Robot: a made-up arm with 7 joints.
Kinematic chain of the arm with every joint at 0, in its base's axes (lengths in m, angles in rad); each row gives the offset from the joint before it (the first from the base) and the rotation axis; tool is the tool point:
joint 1: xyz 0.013 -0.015 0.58 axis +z
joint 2: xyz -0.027 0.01 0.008 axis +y
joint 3: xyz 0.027 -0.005 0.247 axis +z
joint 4: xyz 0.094 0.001 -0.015 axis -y
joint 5: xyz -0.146 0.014 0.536 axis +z
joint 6: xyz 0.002 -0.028 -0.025 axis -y
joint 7: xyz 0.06 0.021 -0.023 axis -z
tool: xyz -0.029 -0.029 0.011
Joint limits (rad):
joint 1: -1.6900..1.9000
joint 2: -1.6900..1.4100
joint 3: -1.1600..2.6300
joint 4: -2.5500..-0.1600
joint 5: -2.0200..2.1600
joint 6: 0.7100..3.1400
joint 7: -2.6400..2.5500
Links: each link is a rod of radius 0.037 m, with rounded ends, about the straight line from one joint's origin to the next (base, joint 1, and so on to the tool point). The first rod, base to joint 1, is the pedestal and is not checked.
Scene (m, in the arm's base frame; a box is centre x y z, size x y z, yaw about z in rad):
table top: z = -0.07
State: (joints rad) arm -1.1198 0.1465 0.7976 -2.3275 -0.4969 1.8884 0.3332
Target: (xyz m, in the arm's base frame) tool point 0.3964 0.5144 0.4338
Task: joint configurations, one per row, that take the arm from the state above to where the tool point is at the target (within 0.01 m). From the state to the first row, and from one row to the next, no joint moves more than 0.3 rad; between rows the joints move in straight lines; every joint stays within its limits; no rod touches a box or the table.
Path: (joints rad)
1: -0.8683 0.3101 0.8652 -2.2506 -0.5160 1.9065 0.2798
2: -0.6167 0.4737 0.9328 -2.1737 -0.5351 1.9246 0.2265
3: -0.3652 0.6373 1.0004 -2.0967 -0.5543 1.9427 0.1731
4: -0.1137 0.8009 1.0680 -2.0198 -0.5734 1.9608 0.1197

